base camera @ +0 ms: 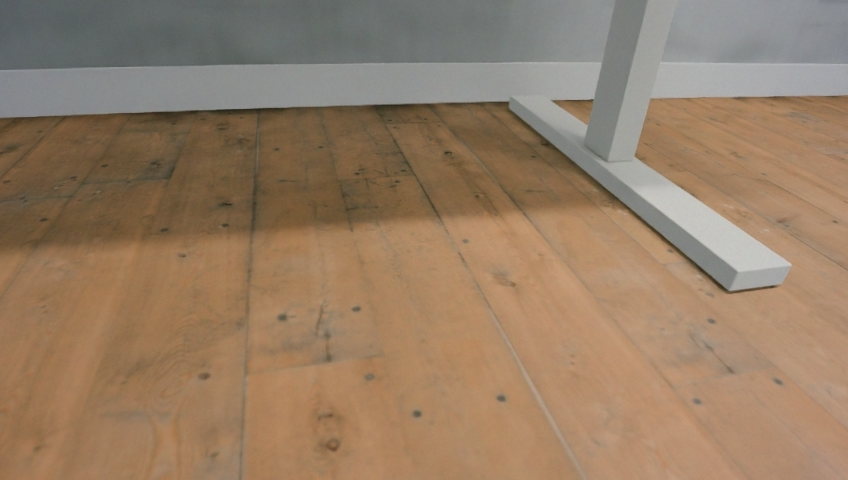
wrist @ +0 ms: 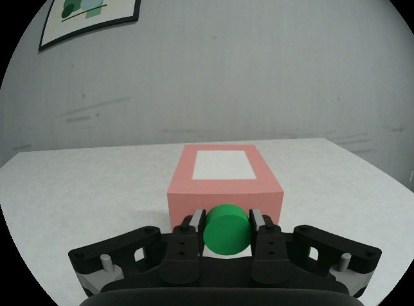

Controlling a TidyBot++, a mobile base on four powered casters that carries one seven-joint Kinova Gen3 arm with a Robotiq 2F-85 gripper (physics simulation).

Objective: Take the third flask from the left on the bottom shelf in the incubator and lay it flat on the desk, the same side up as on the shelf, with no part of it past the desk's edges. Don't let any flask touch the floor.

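Frame: origin at the arm's base, x ahead, y left, z up, level; metres.
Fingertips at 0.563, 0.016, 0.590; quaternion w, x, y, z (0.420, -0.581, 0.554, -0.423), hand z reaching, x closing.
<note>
Offsets run from my fingertips to a thing's top centre, as dx, dy, dz. "pt": to the spot under its first point. Level surfaces: height alone.
A pink flask (wrist: 225, 186) with a white label on its upper face and a green cap (wrist: 227, 230) shows at the middle of the wrist view. It lies level, label side up, with its cap toward the camera. My gripper (wrist: 227, 221) is shut on the green cap, one finger at each side. The flask is over the white desk top (wrist: 100, 185), which spreads around it on both sides and behind it. Whether its underside touches the desk is hidden. The incubator does not show in these views.
In the base camera view a pale desk leg {pt +0.307, -0.343, -0.813} (base camera: 630, 77) rises from a long foot {pt +0.153, -0.401, -0.952} (base camera: 684, 208) at the right, on the wooden floor {dz -0.987} (base camera: 357, 267). A white baseboard (base camera: 238, 89) runs along the grey wall (wrist: 250, 75). A framed picture (wrist: 115, 21) hangs at the upper left.
</note>
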